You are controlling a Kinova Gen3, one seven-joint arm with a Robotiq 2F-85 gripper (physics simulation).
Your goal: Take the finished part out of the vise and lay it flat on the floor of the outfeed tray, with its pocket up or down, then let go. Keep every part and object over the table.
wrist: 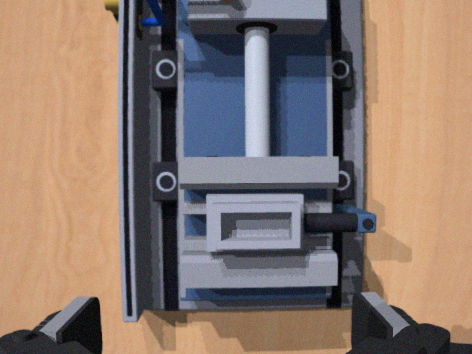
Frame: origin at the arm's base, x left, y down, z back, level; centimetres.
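Seen in the pictures: gripper, fingertip midpoint: (226, 324).
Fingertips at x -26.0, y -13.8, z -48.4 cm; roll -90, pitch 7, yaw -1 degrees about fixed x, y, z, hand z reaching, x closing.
A point is followed by its place in that frame.
The finished part (212, 222) {x -26.6, y -1.4, z -46.5 cm}, a light grey block with its rectangular pocket facing up, sits between the two jaws of the vise. A narrow gap shows between it and the upper jaw (259, 171) {x -23.3, y 0.4, z -43.9 cm}. Its lower edge is close to the lower jaw (257, 273); whether they touch I cannot tell. A black rod (331, 222) {x -19.2, y 0.5, z -47.7 cm} with a blue end piece reaches the part's right side. My gripper (226, 324) {x -26.0, y -13.8, z -48.4 cm} is wide open and empty, its fingers at the lower left and lower right of the view, to either side of the vise's near end. The outfeed tray does not show.
A white piston rod (257, 95) {x -22.8, y 1.4, z -39.1 cm} runs from the grey cylinder block (295, 11) {x -19.7, y 0.5, z -34.1 cm} to the upper jaw. Black clamps (165, 85) {x -29.1, y 6.5, z -36.8 cm} with ring-topped bolts stand along both sides. A tall grey side wall (129, 165) {x -32.3, y 5.1, z -42.4 cm} runs along the left, with blue hoses (152, 21) {x -29.5, y 6.6, z -31.7 cm} at top left.
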